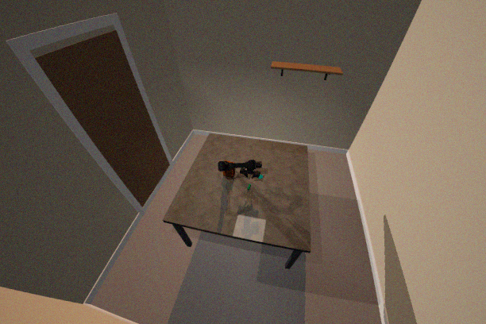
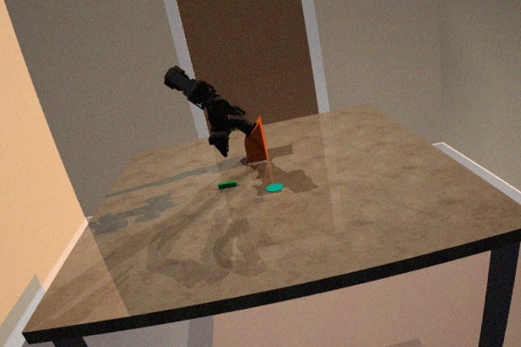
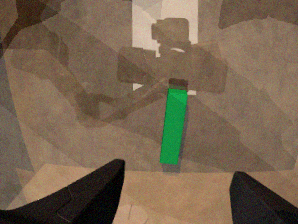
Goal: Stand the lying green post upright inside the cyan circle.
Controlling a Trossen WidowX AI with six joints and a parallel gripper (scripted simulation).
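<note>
My gripper tip is now 2 cm to the left of the green post and 12 cm above it. Round my gripper tip: cyan circle 10 cm ahead, 13 cm to the left, 12 cm below.
</note>
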